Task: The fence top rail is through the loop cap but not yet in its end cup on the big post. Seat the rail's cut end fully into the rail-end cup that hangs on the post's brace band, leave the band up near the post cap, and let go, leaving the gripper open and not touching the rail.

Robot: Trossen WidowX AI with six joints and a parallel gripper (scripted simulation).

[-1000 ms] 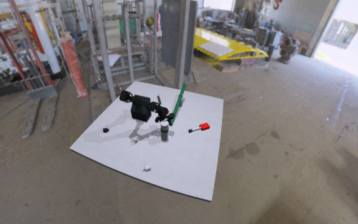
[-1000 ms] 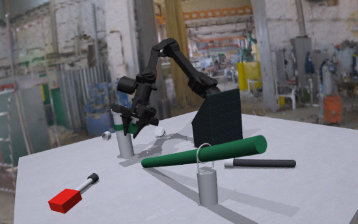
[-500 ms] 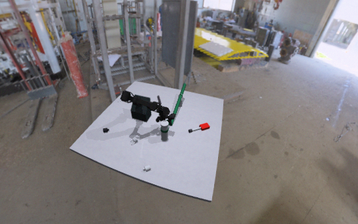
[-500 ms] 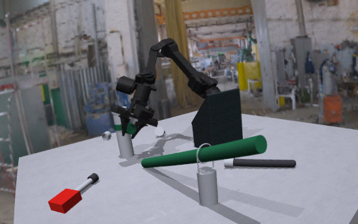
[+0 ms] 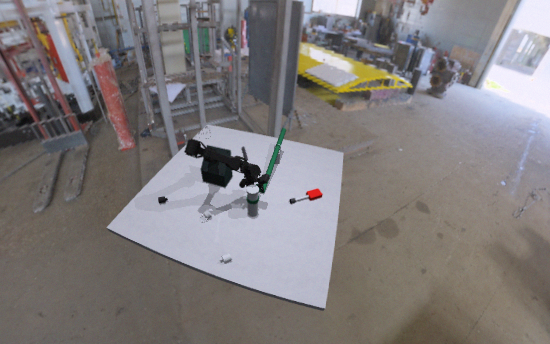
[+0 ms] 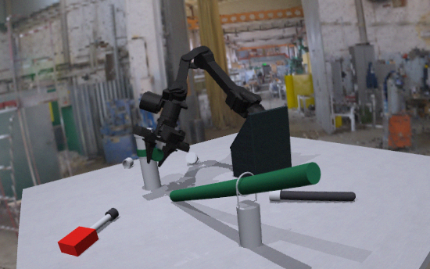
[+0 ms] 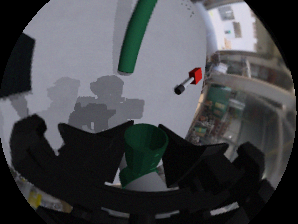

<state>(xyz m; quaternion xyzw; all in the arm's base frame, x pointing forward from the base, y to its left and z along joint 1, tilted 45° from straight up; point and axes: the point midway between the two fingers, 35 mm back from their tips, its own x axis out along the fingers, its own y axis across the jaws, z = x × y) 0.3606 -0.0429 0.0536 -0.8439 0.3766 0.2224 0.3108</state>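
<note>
The green rail-end cup lies 3 cm to the right of my gripper tip, 3 cm above it and 1 cm behind it. From my gripper tip the other things lie so: green brace band 5 cm to the right, 3 cm above, 1 cm behind; then short white post 42 cm to the left, 8 cm behind.
</note>
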